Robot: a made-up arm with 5 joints.
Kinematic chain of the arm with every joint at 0, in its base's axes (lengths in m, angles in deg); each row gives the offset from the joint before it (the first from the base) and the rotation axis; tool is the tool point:
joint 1: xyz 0 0 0.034 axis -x
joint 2: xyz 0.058 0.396 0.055 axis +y
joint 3: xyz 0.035 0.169 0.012 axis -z
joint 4: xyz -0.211 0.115 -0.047 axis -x
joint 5: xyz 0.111 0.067 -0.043 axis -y
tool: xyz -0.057 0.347 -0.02
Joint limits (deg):
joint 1: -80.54..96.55
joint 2: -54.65..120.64
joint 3: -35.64..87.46
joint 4: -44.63..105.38
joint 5: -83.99..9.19
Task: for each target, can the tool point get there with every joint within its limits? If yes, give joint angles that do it. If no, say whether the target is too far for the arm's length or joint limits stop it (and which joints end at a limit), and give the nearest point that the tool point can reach.
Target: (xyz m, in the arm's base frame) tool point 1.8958 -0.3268 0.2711
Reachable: no: too far | nearest point 0.6126 -0.0282 0.7621 | short by 1.406 m
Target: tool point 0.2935 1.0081 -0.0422
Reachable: yes | joints -7.45 -30.84 26.28 39.74 -3.91
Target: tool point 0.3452 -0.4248 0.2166
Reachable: no: joint limits stop it (at a limit: joint 1, joint 3, joint 4, joint 5) | nearest point 0.2671 -0.3537 -0.3519 | short by 0.578 m
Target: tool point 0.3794 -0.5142 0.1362
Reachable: no: joint limits stop it (at a limit: joint 1, joint 3, joint 4, joint 5) | nearest point 0.2615 -0.3569 -0.3515 | short by 0.526 m
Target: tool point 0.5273 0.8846 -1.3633
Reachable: no: too far | nearest point 0.3015 0.5816 -0.8847 | short by 0.610 m
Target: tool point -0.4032 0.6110 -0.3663
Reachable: yes | joints 43.36 84.17 1.52 77.49 -6.85
